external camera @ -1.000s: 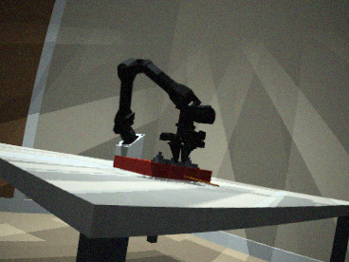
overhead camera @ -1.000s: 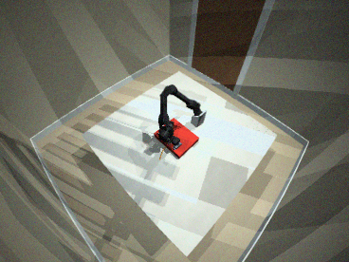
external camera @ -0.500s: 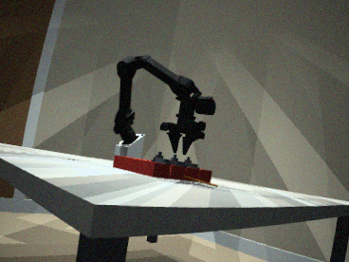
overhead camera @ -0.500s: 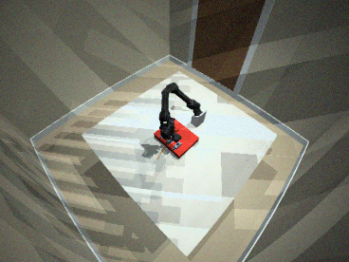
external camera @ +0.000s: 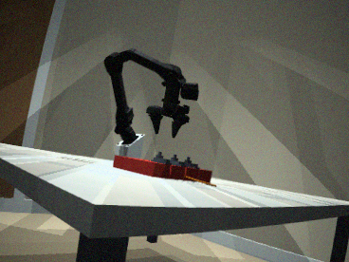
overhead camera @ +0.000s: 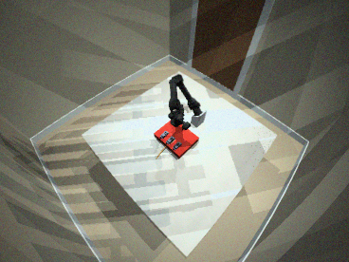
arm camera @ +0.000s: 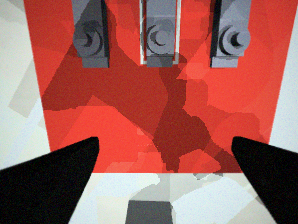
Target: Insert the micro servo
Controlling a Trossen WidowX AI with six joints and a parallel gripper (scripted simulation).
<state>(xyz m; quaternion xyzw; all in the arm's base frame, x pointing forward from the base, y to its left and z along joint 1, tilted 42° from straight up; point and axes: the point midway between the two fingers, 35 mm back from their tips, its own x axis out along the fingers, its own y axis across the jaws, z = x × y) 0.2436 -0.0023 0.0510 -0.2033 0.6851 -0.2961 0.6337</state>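
Now: the red deck 130 mm below my gripper tip and 20 mm behind it.
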